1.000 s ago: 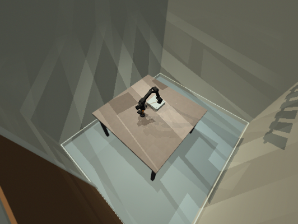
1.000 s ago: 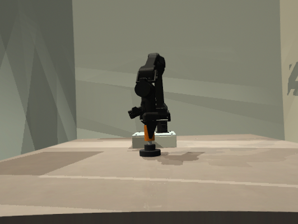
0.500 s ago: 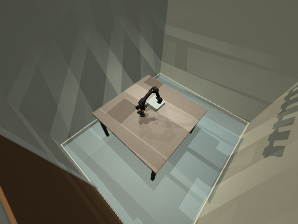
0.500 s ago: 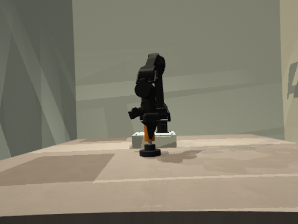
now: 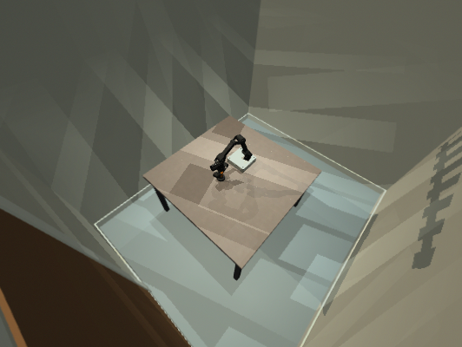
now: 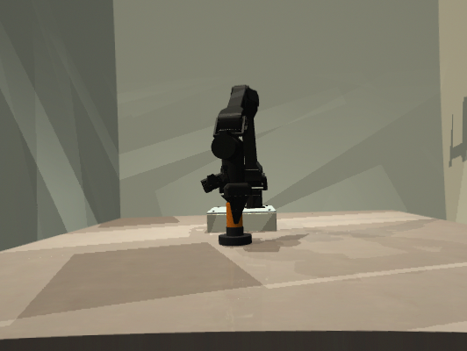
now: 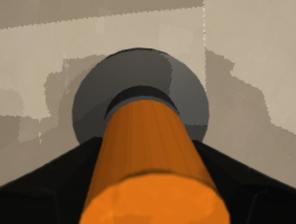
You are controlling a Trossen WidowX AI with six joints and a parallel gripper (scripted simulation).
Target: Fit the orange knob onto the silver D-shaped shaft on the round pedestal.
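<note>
Right now my gripper tip is 2 cm above the round pedestal. The rest, counted from my gripper tip: orange knob: 3 cm above.
</note>
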